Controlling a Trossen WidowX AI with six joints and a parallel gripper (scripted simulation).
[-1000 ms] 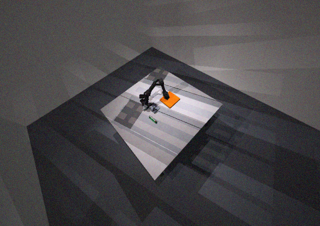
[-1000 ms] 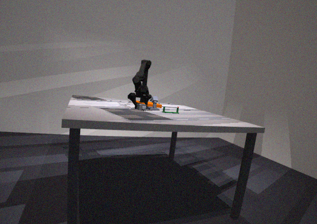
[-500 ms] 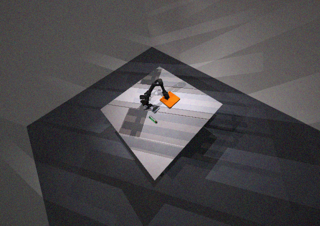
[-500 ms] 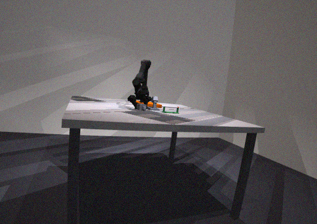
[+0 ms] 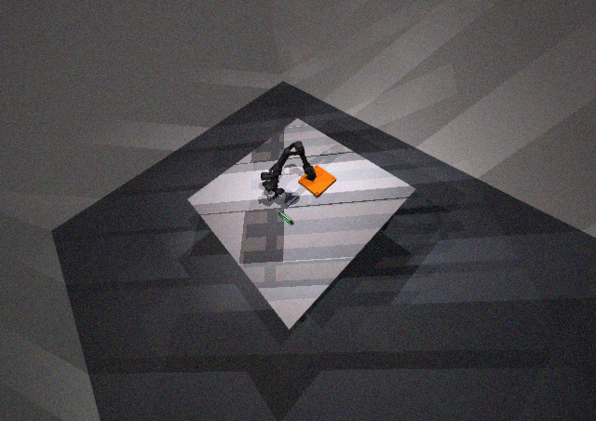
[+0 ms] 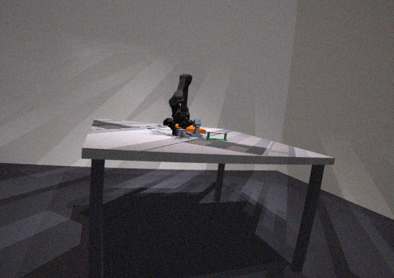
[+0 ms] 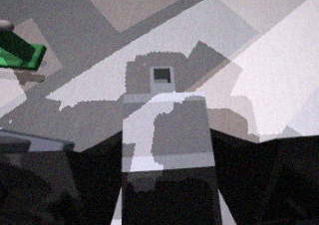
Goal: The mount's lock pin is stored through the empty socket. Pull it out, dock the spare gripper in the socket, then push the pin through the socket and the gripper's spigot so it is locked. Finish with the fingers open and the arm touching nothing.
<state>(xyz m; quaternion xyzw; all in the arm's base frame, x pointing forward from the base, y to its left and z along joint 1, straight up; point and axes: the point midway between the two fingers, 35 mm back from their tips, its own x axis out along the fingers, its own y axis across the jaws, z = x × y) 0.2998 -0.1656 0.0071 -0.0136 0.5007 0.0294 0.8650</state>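
Right now the grey mount socket is 5 cm behind my gripper tip, 13 cm to the left of it and 5 cm above it. Round my gripper tip: spare gripper 2 cm above; then green cradle 9 cm ahead, 22 cm to the left, 2 cm above.
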